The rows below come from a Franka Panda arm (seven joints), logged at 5 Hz.
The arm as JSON. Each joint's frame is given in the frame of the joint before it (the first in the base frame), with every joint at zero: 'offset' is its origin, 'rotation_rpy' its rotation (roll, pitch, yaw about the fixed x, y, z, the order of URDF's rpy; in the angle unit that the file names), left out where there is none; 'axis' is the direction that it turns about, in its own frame. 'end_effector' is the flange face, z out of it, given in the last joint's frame.
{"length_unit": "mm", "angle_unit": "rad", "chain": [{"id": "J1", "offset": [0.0, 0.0, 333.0], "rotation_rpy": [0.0, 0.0, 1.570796], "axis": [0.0, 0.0, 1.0]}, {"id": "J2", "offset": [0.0, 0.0, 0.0], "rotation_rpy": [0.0, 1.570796, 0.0], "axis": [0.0, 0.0, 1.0]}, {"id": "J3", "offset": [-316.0, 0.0, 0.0], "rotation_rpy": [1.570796, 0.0, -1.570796], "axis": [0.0, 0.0, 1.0]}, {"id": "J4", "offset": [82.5, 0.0, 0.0], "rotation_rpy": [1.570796, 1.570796, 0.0], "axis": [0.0, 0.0, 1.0]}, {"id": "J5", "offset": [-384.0, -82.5, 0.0], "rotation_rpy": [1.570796, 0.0, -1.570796], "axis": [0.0, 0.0, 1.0]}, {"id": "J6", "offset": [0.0, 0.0, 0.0], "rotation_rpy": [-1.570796, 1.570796, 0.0], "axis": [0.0, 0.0, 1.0]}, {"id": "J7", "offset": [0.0, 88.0, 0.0], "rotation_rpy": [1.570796, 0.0, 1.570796], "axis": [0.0, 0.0, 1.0]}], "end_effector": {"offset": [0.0, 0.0, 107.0]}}
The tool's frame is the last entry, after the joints.
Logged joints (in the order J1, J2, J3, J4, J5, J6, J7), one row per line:
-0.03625, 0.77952, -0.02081, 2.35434, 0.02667, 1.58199, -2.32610
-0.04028, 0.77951, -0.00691, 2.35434, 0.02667, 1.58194, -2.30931
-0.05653, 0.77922, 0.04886, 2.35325, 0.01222, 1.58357, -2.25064
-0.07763, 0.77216, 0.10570, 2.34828, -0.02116, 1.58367, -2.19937
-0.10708, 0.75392, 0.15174, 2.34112, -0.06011, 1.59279, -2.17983
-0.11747, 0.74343, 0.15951, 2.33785, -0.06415, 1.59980, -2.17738
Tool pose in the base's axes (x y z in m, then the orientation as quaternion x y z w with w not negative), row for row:
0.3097, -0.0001, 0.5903, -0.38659, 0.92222, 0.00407, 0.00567
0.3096, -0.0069, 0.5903, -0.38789, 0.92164, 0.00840, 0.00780
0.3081, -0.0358, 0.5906, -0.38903, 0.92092, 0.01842, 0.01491
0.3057, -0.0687, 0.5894, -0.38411, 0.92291, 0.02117, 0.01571
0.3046, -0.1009, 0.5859, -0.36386, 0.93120, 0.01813, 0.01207
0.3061, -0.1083, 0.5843, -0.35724, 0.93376, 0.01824, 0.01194
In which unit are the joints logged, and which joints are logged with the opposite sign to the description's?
The joints are logged in radians. Opposite sign: J2, J3, J4, J7.
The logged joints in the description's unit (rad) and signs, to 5 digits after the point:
-0.03625, -0.77952, 0.02081, -2.35434, 0.02667, 1.58199, 2.32610
-0.04028, -0.77951, 0.00691, -2.35434, 0.02667, 1.58194, 2.30931
-0.05653, -0.77922, -0.04886, -2.35325, 0.01222, 1.58357, 2.25064
-0.07763, -0.77216, -0.10570, -2.34828, -0.02116, 1.58367, 2.19937
-0.10708, -0.75392, -0.15174, -2.34112, -0.06011, 1.59279, 2.17983
-0.11747, -0.74343, -0.15951, -2.33785, -0.06415, 1.59980, 2.17738

